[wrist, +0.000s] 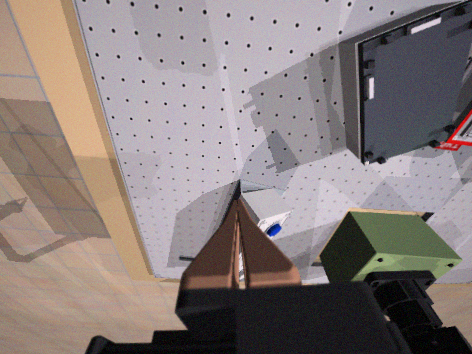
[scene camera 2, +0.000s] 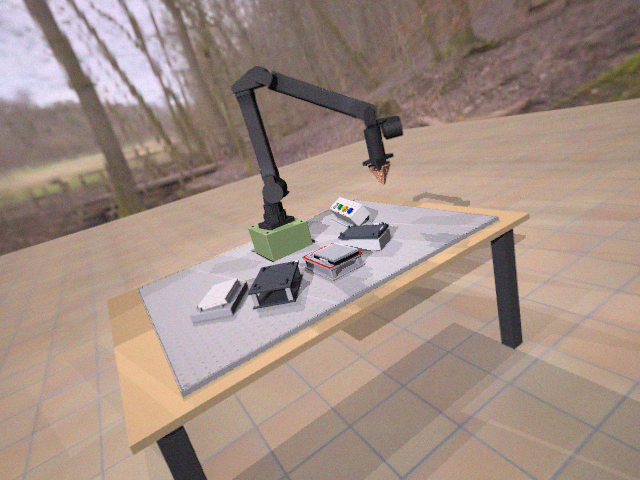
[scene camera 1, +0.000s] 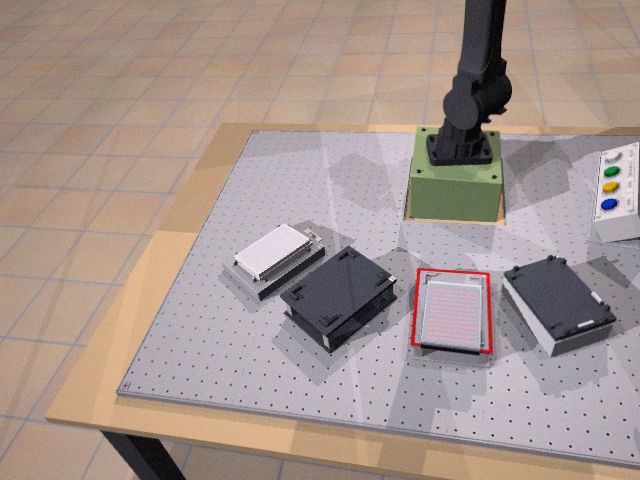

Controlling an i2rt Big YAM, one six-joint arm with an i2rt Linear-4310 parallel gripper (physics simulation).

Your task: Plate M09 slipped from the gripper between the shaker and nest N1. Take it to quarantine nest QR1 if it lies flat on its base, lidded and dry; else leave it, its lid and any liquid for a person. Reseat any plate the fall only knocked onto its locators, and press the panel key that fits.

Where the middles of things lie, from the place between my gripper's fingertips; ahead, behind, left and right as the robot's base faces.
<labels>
The dark station [scene camera 1: 560, 310] is 19 cm to the right of my hand, 12 cm below it and 4 cm ahead of it.
</labels>
